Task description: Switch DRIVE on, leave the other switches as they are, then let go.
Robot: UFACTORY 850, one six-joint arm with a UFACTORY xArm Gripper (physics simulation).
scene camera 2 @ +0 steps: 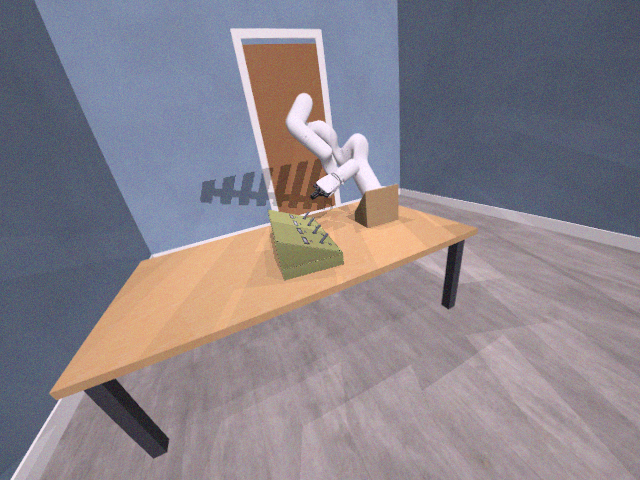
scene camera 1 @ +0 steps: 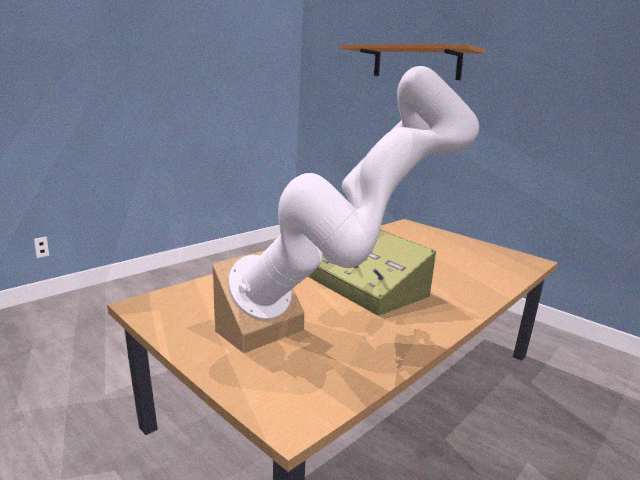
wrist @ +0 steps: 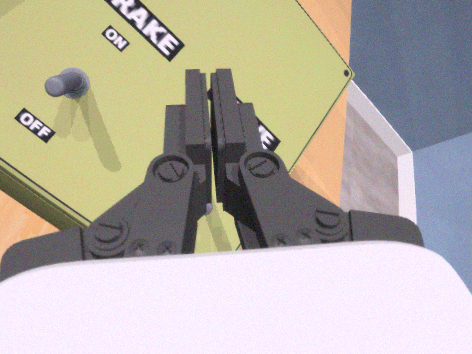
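Observation:
The green sloped switch panel [scene camera 1: 408, 249] [scene camera 2: 297, 254] [wrist: 295, 65] stands on the table. In the wrist view a label [wrist: 268, 140] ending in E is mostly hidden behind my fingers; I cannot read it fully as DRIVE. A small grey tip [wrist: 208, 208] shows between the finger linkages; the rest of that switch is hidden, so its position cannot be told. The BRAKE switch [wrist: 67, 84] stands to the left between its ON label [wrist: 115, 38] and OFF label [wrist: 34, 125]. My gripper [scene camera 2: 313, 195] [wrist: 207, 101] is shut and empty above the panel; the arm hides it in scene camera 1.
Several grey levers stand in a row on the panel, among them the near-end lever [scene camera 2: 324, 238]. The arm's wedge-shaped base block [scene camera 1: 273, 331] [scene camera 2: 383, 207] stands on the wooden table [scene camera 1: 330, 408] [scene camera 2: 180, 304]. A wall shelf [scene camera 1: 413, 48] hangs behind the arm.

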